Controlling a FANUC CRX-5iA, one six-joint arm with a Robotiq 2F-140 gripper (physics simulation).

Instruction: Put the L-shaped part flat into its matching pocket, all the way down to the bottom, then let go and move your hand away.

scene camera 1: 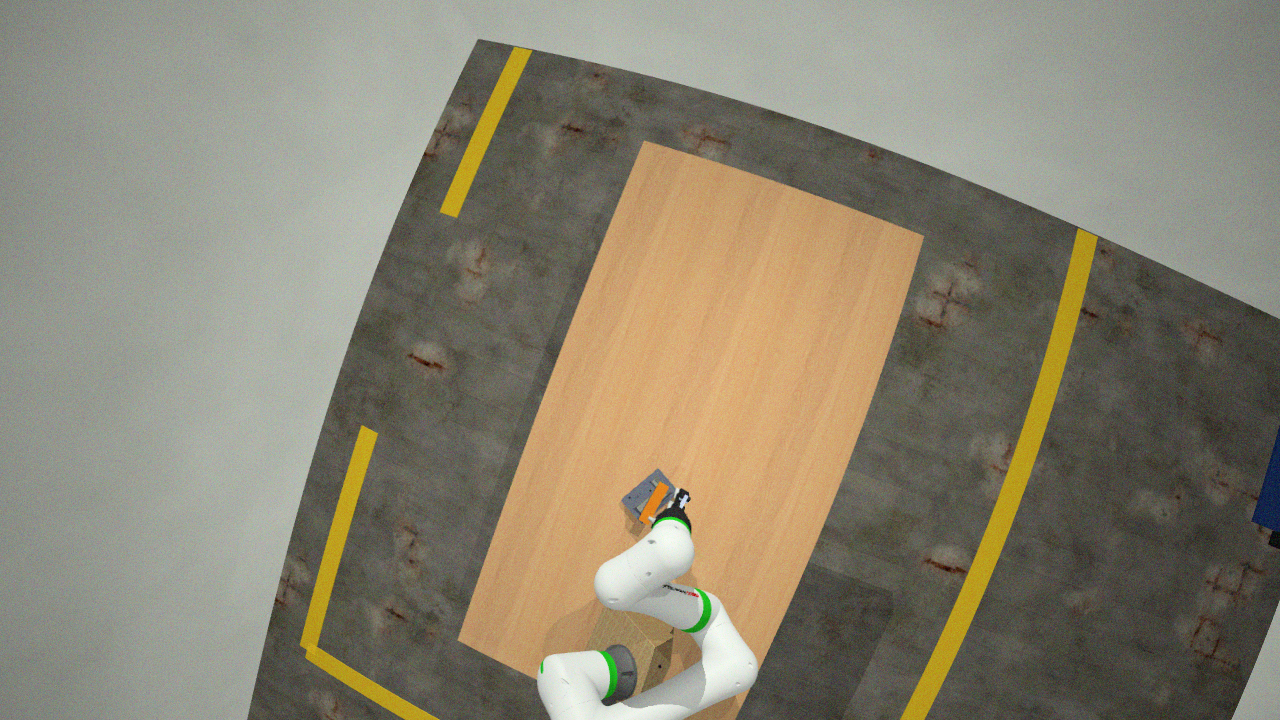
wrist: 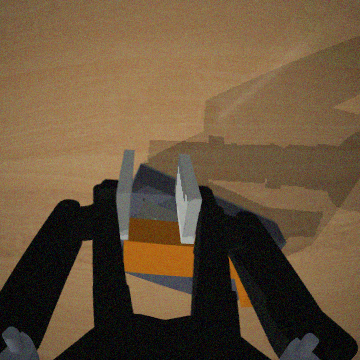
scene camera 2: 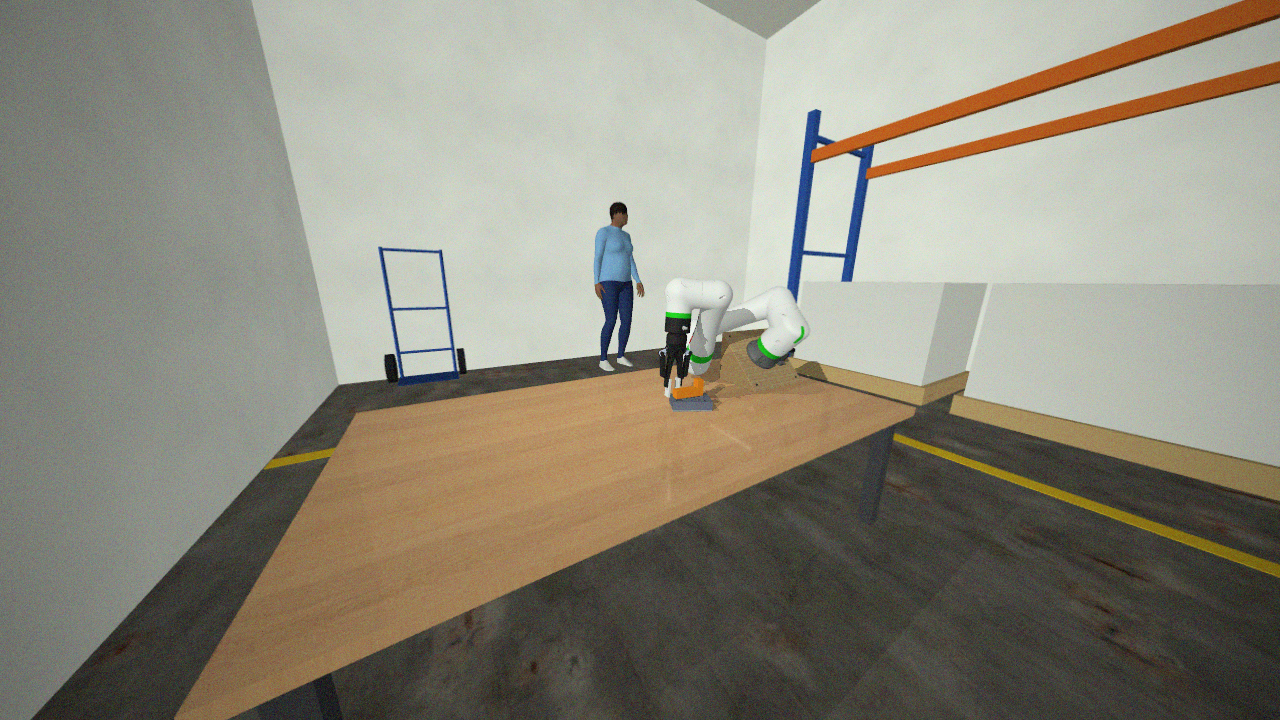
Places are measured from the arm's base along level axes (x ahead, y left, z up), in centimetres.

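Pixels of known places: gripper, fingertip midpoint: [scene camera 1: 677, 497] [wrist: 154, 169]; arm's base at its link origin: [scene camera 1: 619, 671] [scene camera 2: 760, 355].
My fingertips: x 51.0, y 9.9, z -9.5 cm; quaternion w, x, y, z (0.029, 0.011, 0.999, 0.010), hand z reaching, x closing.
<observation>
For each thing: its middle in the pictures, then the offset to it from my fingertips. Level surfaces: height alone.
- orange L-shaped part at the middle of its body: [wrist: 198, 262] [scene camera 1: 653, 503] [scene camera 2: 688, 388] dx -3.7, dy +5.2, dz +4.2 cm
- grey-blue pocket plate at the middle of its body: [wrist: 191, 242] [scene camera 1: 649, 495] [scene camera 2: 690, 402] dx -3.7, dy +7.0, dz -0.5 cm
- wooden table at its surface level: dz -2.4 cm
The orange L-shaped part [scene camera 1: 656, 501] [scene camera 2: 687, 392] [wrist: 159, 258] is over the grey-blue pocket plate [scene camera 1: 634, 499] [scene camera 2: 692, 406] [wrist: 272, 228]. In scene camera 2 it stands above the plate's top and looks slightly tilted, not flat in a pocket. My gripper [scene camera 2: 673, 388] [wrist: 154, 169] points down and is shut on the part's long bar, with pale finger pads on either side. More orange shows beyond the right finger in the wrist view. The matching pocket is largely hidden by the part and fingers. I cannot tell whether the part's underside touches the plate.
The plate stands on the wooden table [scene camera 1: 742, 340] [scene camera 2: 501, 474] [wrist: 75, 100], near the arm's wooden base block [scene camera 1: 637, 629] [scene camera 2: 741, 368]. A person [scene camera 2: 614, 257], a blue hand truck [scene camera 2: 418, 308] and a tall rack [scene camera 2: 801, 210] stand beyond the table.
</observation>
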